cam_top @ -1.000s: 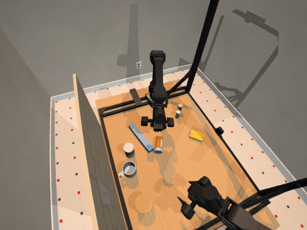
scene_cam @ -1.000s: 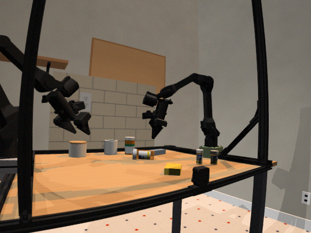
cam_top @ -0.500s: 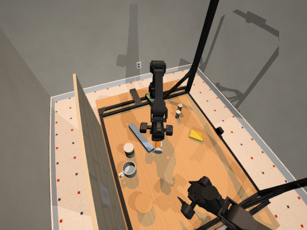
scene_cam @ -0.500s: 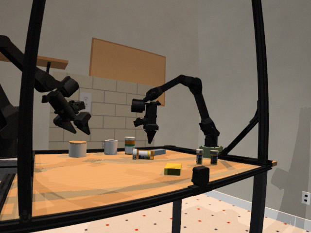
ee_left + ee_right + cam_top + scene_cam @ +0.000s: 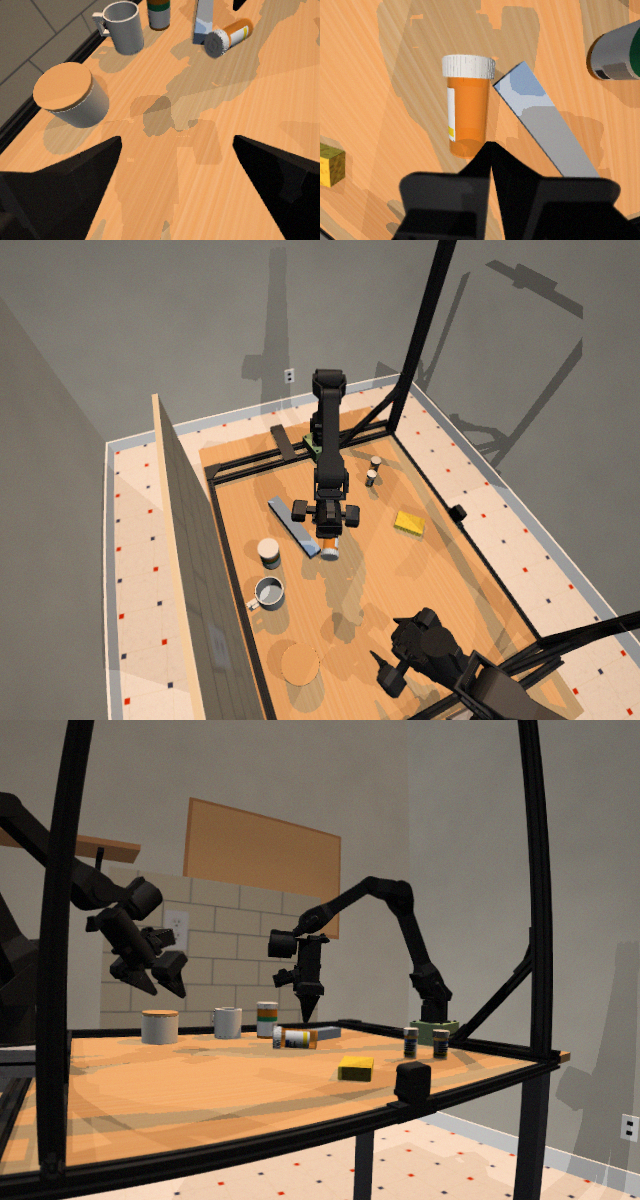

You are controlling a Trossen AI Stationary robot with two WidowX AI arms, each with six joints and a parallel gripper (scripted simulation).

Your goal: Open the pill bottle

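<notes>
Right now the orange pill bottle is 2 cm behind my right hand, 4 cm to the left of it and 8 cm below it. Also, from my right hand: mug (21 cm ahead, 12 cm to the left, 6 cm below); bar (8 cm ahead, 6 cm to the right, 8 cm below); white ribbed cap (1 cm ahead, 7 cm to the left, 7 cm below).
</notes>
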